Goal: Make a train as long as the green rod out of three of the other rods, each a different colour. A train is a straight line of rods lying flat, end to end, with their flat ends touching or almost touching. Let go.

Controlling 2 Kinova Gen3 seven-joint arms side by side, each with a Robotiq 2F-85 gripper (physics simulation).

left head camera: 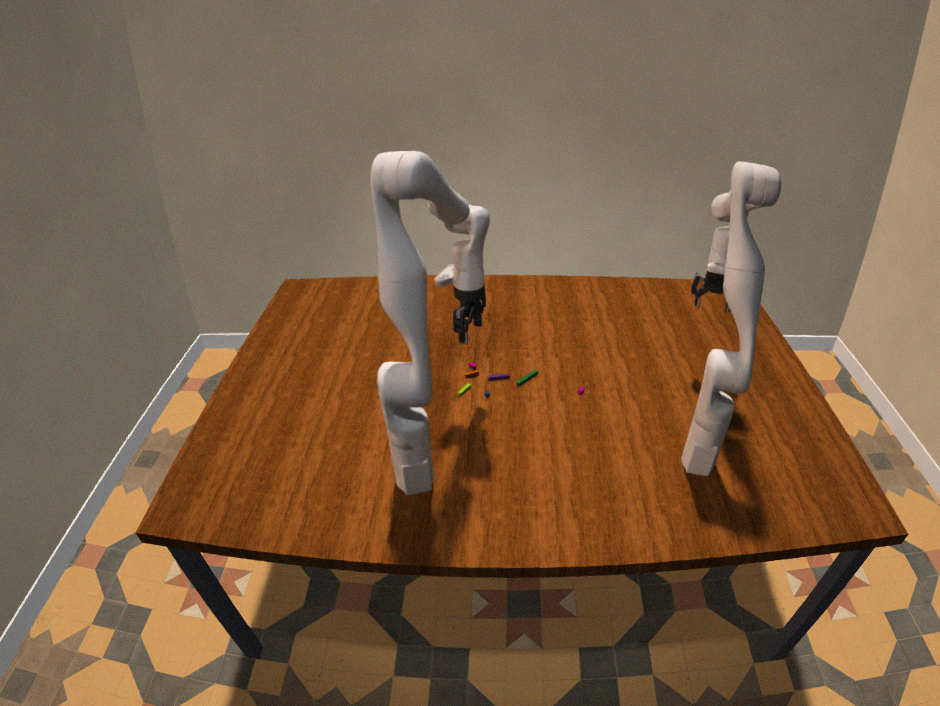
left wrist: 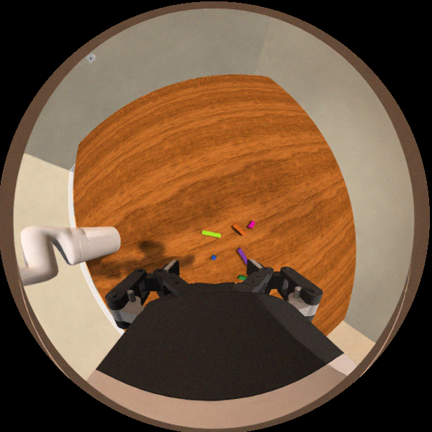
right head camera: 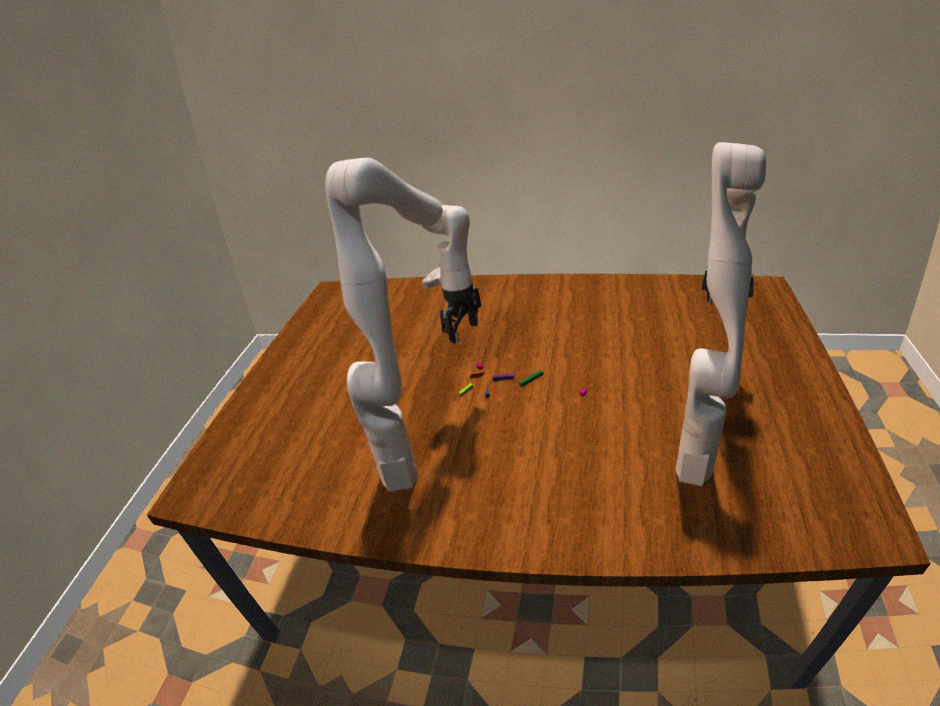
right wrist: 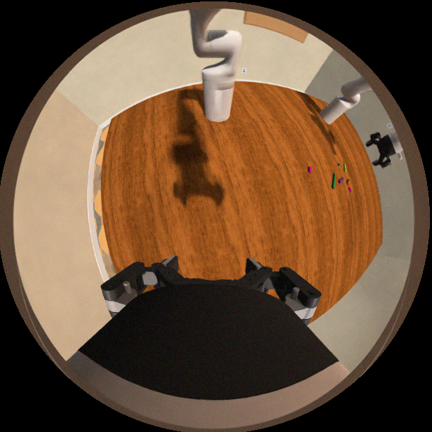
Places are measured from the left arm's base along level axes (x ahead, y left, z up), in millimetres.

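Where they show: left gripper, fingertip midpoint: (left head camera: 470,334) (right head camera: 464,334); right gripper, fingertip midpoint: (left head camera: 711,309); left arm's base, origin of the base link: (left head camera: 414,479) (right head camera: 399,476); right arm's base, origin of the base link: (left head camera: 697,461) (right head camera: 694,469).
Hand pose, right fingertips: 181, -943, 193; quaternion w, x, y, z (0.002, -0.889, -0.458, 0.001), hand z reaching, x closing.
Observation:
Things, the pixels of their top centre, and the offset from my right fingertips, as dx, dy, dz. Level surfaces: height alone.
- green rod, middle of its top: (right head camera: 531,376) (left head camera: 527,376) +101, +553, -183
- purple rod, middle of its top: (right head camera: 503,375) (left head camera: 499,375) +131, +628, -183
- orange rod, middle of its top: (right head camera: 476,372) (left head camera: 472,372) +170, +698, -183
- lime rod, middle of its top: (left head camera: 464,388) (right head camera: 465,388) +106, +739, -183
- small blue piece, middle of its top: (left head camera: 487,392) +68, +685, -183
- brown wooden table, its level: dz -193
The green rod (left head camera: 527,377) (right head camera: 531,377) (left wrist: 242,277) (right wrist: 333,181) lies flat, the longest. A purple rod (left head camera: 499,376) (right head camera: 503,376) (left wrist: 242,256) (right wrist: 341,180) lies left of it in the head views, apart. Further left lie an orange rod (left head camera: 471,373) (right head camera: 477,373) (left wrist: 238,230) and a lime rod (left head camera: 464,389) (right head camera: 465,389) (left wrist: 211,234), apart. Short magenta rods (left head camera: 472,365) (left head camera: 581,390) and a small blue piece (left head camera: 487,394) (left wrist: 213,257) lie separately. My left gripper (left head camera: 468,332) (left wrist: 212,267) is open above the table, behind the rods. My right gripper (right wrist: 211,265) is open, high at the right.
All rods lie on the brown wooden table (left head camera: 607,471) (right head camera: 607,486). The left arm base (left head camera: 414,474) and the right arm base (left head camera: 699,455) stand nearer the front edge. The right magenta rod also shows in the right wrist view (right wrist: 310,170), away from the cluster.

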